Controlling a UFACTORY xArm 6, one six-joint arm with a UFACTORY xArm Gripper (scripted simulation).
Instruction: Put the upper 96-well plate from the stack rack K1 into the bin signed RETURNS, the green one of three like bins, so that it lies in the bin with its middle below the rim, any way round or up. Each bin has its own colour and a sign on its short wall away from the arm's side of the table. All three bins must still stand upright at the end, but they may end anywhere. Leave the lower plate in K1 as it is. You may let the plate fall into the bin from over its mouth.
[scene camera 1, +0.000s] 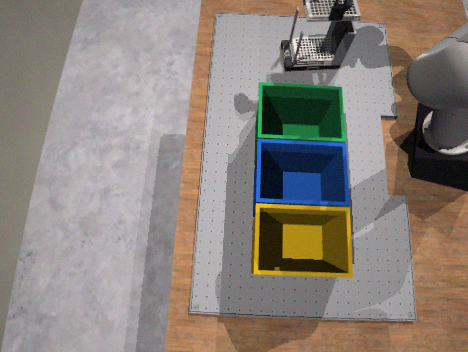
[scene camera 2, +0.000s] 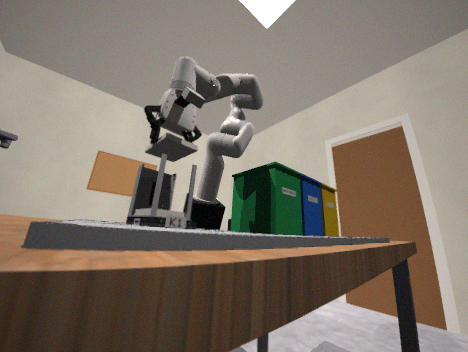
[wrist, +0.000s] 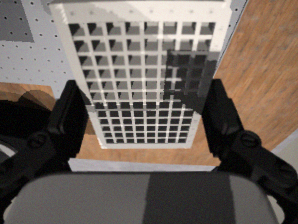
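Scene camera 2 shows the gripper (scene camera 2: 170, 148) together with a yellow bin (scene camera 2: 328, 199), a blue bin (scene camera 2: 312, 220) and a green bin (scene camera 2: 267, 199). In scene camera 1 appear the yellow bin (scene camera 1: 293, 240), the blue bin (scene camera 1: 309, 173) and the green bin (scene camera 1: 301, 110). In the wrist view the yellow bin is out of frame; in the wrist view the blue bin is out of frame too.
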